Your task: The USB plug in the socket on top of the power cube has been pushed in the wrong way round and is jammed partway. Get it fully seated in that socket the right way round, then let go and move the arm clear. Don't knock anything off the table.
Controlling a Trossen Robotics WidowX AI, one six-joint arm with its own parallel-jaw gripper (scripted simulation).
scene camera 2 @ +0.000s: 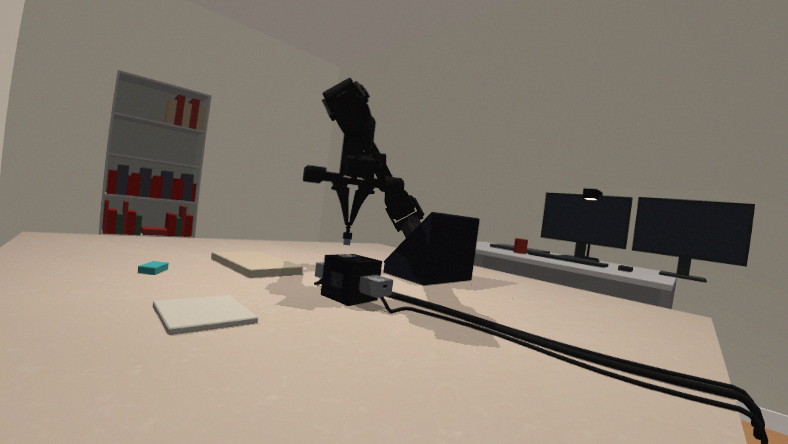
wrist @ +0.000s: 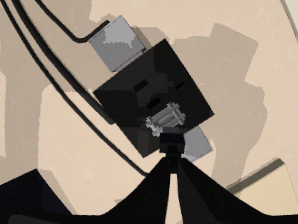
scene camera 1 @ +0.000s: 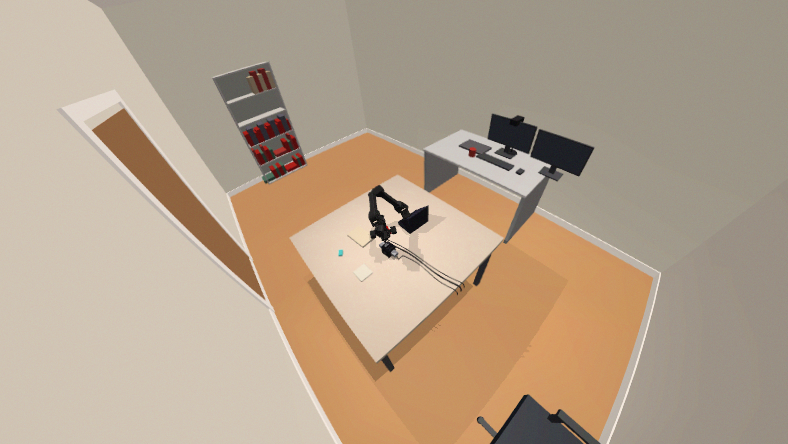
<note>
My gripper holds a USB plug. Further things: a tan pad.
My gripper also shows in the wrist view.
</note>
